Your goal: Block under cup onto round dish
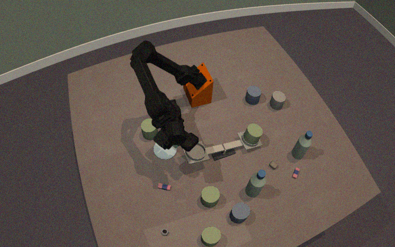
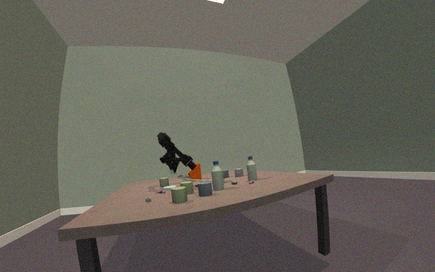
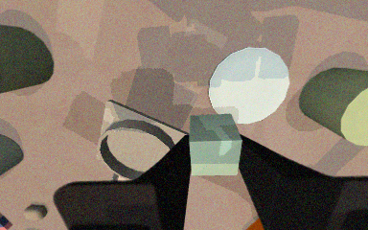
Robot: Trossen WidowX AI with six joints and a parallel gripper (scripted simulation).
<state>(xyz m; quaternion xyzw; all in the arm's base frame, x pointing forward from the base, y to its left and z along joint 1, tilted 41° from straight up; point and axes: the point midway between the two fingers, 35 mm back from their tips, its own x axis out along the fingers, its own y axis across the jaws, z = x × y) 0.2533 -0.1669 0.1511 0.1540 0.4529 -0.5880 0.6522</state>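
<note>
Now: the round dish 5 cm behind my gripper tip, 3 cm to the right of it and 11 cm below it. Also, from my gripper tip: balance (7 cm ahead, 19 cm to the left, 9 cm below); balance beam (6 cm ahead, 19 cm to the left, 7 cm below); green block (1 cm above).
</note>
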